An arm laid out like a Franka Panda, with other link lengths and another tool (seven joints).
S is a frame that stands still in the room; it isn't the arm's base.
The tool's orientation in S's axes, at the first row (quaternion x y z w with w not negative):
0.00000 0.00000 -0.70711 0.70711
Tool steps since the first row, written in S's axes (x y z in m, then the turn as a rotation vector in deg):
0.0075 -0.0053 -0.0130 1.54 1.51 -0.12
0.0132 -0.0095 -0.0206 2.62 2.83 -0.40
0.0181 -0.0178 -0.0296 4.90 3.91 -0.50
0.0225 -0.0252 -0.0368 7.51 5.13 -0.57
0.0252 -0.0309 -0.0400 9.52 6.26 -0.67
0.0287 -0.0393 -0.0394 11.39 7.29 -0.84
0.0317 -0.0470 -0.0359 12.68 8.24 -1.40
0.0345 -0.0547 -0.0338 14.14 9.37 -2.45
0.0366 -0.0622 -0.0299 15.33 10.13 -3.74
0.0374 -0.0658 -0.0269 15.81 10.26 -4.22
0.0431 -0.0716 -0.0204 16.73 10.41 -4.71
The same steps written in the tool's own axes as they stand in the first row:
0.0053 0.0075 -0.0130 -1.51 1.54 -0.12
0.0095 0.0132 -0.0206 -2.83 2.62 -0.40
0.0178 0.0181 -0.0296 -3.91 4.90 -0.50
0.0252 0.0225 -0.0368 -5.13 7.51 -0.57
0.0309 0.0252 -0.0400 -6.26 9.52 -0.67
0.0393 0.0287 -0.0394 -7.29 11.39 -0.84
0.0470 0.0317 -0.0359 -8.24 12.68 -1.40
0.0547 0.0345 -0.0338 -9.37 14.14 -2.45
0.0622 0.0366 -0.0299 -10.13 15.33 -3.74
0.0658 0.0374 -0.0269 -10.26 15.81 -4.22
0.0716 0.0431 -0.0204 -10.41 16.73 -4.71

